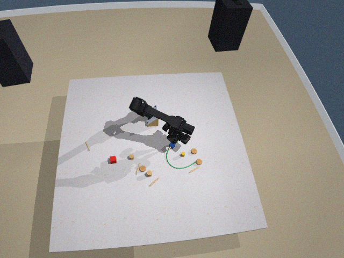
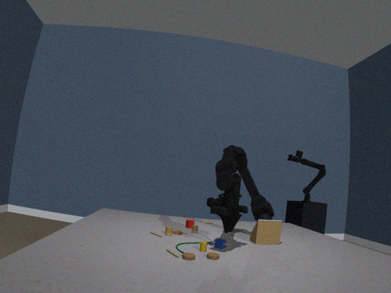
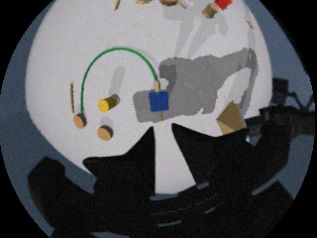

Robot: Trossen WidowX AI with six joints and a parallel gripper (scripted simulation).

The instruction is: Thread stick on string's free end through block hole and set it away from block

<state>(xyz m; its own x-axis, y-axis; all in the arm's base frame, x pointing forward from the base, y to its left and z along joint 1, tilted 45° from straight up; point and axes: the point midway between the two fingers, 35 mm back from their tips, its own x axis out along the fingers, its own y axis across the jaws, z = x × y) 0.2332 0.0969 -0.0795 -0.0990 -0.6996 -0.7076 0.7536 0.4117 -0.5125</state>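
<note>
Now: gripper tip 2 cm short of the blue cube, 2 cm to the left of it and 5 cm above it. The rest, counted from my gripper tip: round wooden button 17 cm ahead, 13 cm to the left, 6 cm below; red cube 5 cm ahead, 43 cm to the right, 5 cm below; yellow cylinder 10 cm ahead, 3 cm to the left, 5 cm below.
</note>
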